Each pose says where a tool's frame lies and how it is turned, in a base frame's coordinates. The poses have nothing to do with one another.
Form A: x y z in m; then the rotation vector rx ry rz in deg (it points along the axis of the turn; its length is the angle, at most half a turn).
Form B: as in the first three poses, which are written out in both.
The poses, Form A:
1: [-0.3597 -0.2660 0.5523 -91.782 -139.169 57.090]
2: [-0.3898 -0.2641 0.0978 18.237 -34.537 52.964]
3: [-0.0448 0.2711 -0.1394 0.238 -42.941 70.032]
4: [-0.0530 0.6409 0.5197 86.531 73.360 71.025]
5: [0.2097 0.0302 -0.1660 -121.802 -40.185 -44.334]
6: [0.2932 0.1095 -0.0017 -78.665 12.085 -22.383]
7: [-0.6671 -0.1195 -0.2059 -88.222 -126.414 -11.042]
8: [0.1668 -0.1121 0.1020 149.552 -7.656 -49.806]
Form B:
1: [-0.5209 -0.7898 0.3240 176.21 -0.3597 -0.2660 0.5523]
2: [0.2771 -0.5248 0.8048 65.81 -0.3898 -0.2641 0.0978]
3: [0.0029 -0.5227 0.8525 82.15 -0.0448 0.2711 -0.1394]
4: [0.6465 0.5481 0.5307 133.84 -0.0530 0.6409 0.5197]
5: [-0.8975 -0.2961 -0.3267 135.71 0.2097 0.0302 -0.1660]
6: [-0.9515 0.1462 -0.2707 82.68 0.2932 0.1095 -0.0017]
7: [-0.5708 -0.8180 -0.0714 154.55 -0.6671 -0.1195 -0.2059]
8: [0.9477 -0.0485 -0.3156 157.81 0.1668 -0.1121 0.1020]
